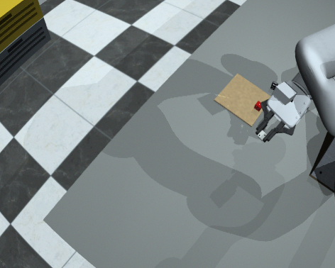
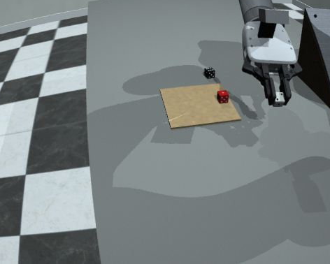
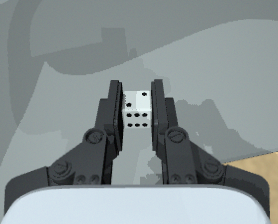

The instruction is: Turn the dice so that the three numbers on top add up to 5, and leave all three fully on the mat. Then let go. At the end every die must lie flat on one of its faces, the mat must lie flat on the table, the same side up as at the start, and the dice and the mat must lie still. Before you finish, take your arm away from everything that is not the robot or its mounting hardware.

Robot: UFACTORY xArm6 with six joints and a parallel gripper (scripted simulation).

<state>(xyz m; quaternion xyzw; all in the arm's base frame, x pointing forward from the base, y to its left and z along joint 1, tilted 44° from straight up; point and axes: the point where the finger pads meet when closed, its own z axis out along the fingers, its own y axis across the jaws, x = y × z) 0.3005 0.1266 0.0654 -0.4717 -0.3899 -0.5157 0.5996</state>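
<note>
My gripper is now 70 mm short of the red die, 110 mm to the left of it and 80 mm above it. Also, from my hand: white die 10 mm to the left, 10 mm below; tan mat 130 mm ahead, 110 mm to the right, 90 mm below; black die 80 mm ahead, 220 mm to the right, 80 mm below.
</note>
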